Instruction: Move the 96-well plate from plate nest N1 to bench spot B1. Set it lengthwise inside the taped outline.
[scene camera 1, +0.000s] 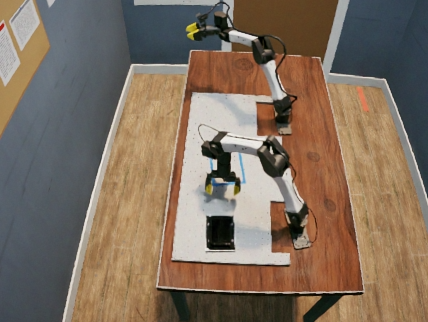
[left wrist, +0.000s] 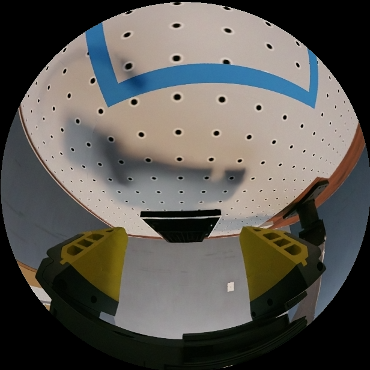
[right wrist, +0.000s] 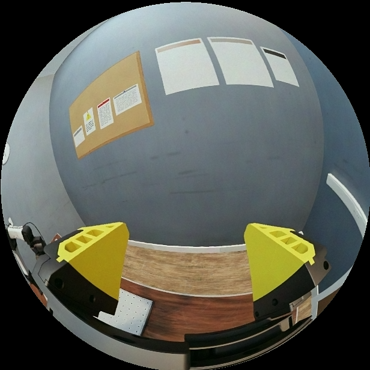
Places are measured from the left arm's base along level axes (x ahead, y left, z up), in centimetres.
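Where they show: left gripper, fingertip midpoint: (scene camera 1: 222, 195); right gripper, fingertip midpoint: (scene camera 1: 186, 32); left arm's base, link origin: (scene camera 1: 296, 227); right arm's base, link origin: (scene camera 1: 282, 120).
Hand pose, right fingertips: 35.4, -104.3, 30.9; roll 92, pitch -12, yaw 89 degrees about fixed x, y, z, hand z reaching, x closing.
Things, the pixels of their top centre, and the offset from my right fingertips, as dx, dy, dz. "spot": a spot on its surface instead. Level surfaces: height alone.
- black plate nest, surface spot: (scene camera 1: 210, 241) spot: +2.3, +106.6, -27.0
- dark shape, surface spot: (scene camera 1: 220, 232) spot: -2.3, +103.2, -27.1
- blue taped outline, surface spot: (scene camera 1: 242, 168) spot: -17.8, +71.0, -29.5
- white perforated board, surface height: dz -29.6
- wooden table, surface height: dz -30.9
The black plate nest (scene camera 1: 209, 241) (left wrist: 180, 214) stands near the lower end of the white board. A dark shape (scene camera 1: 220, 232) inside it looks like the 96-well plate, but black on black makes it hard to tell apart. The blue taped outline (scene camera 1: 242, 168) (left wrist: 195, 74) lies on the board, partly hidden by the left arm in the scene view. My left gripper (scene camera 1: 223, 189) (left wrist: 182, 235) is open and empty, above the board between the outline and the nest. My right gripper (scene camera 1: 192, 31) (right wrist: 186, 232) is open and empty, raised beyond the far end of the table.
The white perforated board (scene camera 1: 252, 220) (left wrist: 155, 145) (right wrist: 131, 311) covers part of the wooden table (scene camera 1: 320, 200) (right wrist: 175, 315). The left arm's base (scene camera 1: 301, 239) stands right of the nest, the right arm's base (scene camera 1: 284, 128) farther up. Walls surround the table.
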